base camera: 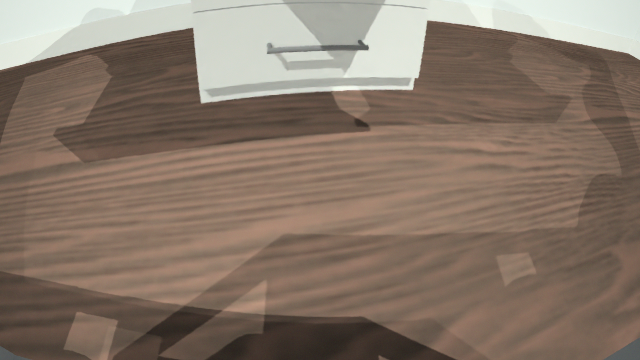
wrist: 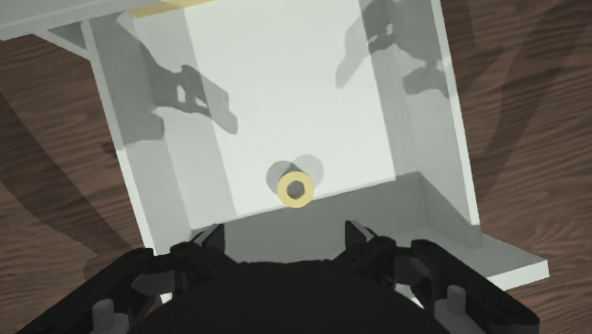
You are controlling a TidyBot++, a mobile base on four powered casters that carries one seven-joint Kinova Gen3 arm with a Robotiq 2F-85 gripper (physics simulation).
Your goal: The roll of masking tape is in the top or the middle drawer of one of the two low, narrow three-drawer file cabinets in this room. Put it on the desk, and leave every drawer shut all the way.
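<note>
A yellow roll of masking tape (wrist: pixel 284 192) lies flat, hole up, in an open white drawer (wrist: pixel 462 150), near the inside of its front panel. My gripper (wrist: pixel 285 235) is open and empty. In the wrist view its fingertips show over the drawer's front part, on either side of and below the roll in the picture; they do not touch the roll. A white file cabinet (base camera: pixel 235 65) (wrist: pixel 45 15) stands behind; its low front with a dark bar handle shows in the base camera view. Which drawer is open cannot be told. The desk does not show.
A yellow strip (wrist: pixel 170 7) shows at the drawer's back, by the cabinet's edge; what it is cannot be told. Brown wood floor (base camera: pixel 300 185) (wrist: pixel 540 165) lies around the cabinet and drawer, crossed by shadows. A pale wall (base camera: pixel 40 25) stands behind.
</note>
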